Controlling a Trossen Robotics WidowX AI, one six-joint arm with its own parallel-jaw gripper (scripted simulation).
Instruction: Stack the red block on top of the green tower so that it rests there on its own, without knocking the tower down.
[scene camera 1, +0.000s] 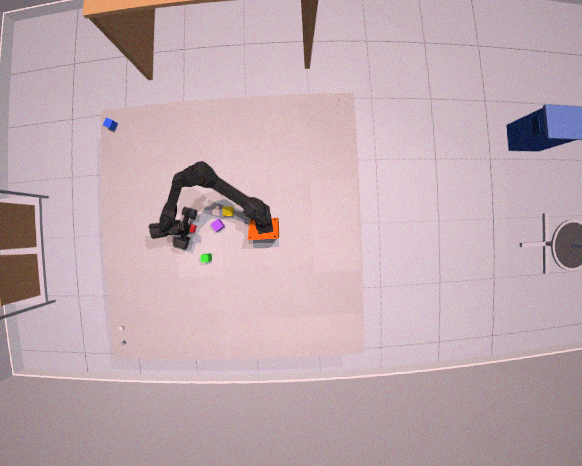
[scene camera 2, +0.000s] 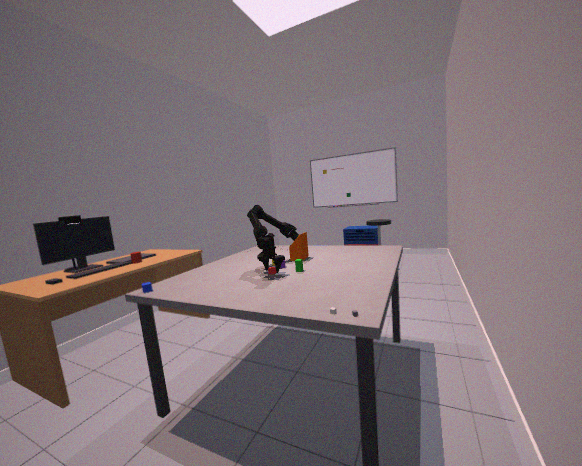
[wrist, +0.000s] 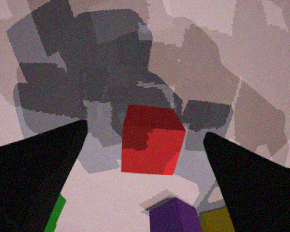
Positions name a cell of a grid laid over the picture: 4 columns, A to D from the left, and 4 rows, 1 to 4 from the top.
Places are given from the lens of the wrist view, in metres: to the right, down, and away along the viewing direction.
my gripper (wrist: C3): 0.00, 0.01, 0.10
red block (wrist: C3): 0.00, 0.01, 0.07
